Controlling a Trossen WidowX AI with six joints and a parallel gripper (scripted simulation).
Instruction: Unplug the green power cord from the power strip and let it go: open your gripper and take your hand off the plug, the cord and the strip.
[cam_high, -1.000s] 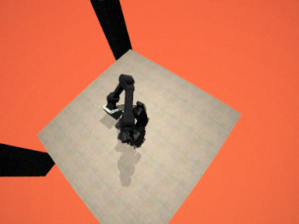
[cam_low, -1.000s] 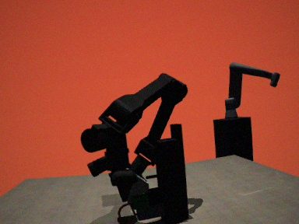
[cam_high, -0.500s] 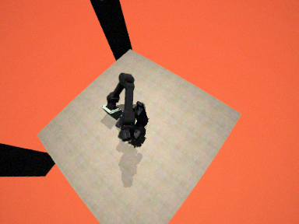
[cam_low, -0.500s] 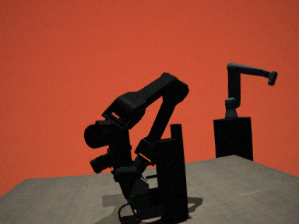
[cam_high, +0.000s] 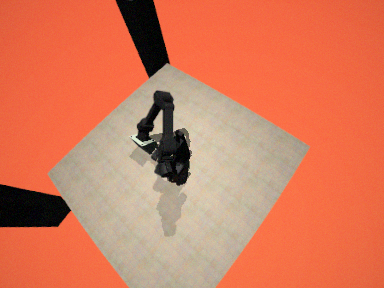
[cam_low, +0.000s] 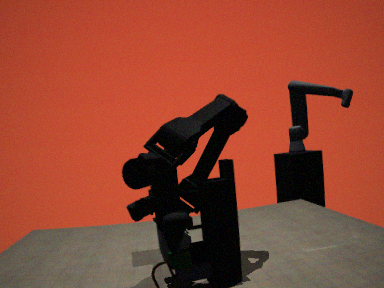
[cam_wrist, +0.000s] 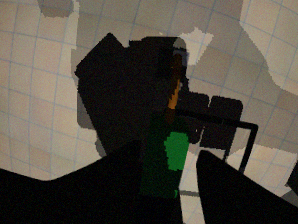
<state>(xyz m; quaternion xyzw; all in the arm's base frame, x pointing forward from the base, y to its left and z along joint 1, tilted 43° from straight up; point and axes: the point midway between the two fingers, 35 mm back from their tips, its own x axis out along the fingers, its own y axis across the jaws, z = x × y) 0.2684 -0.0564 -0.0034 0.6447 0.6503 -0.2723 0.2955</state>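
The green plug is 3 cm to the left of my gripper tip and 1 cm below it.
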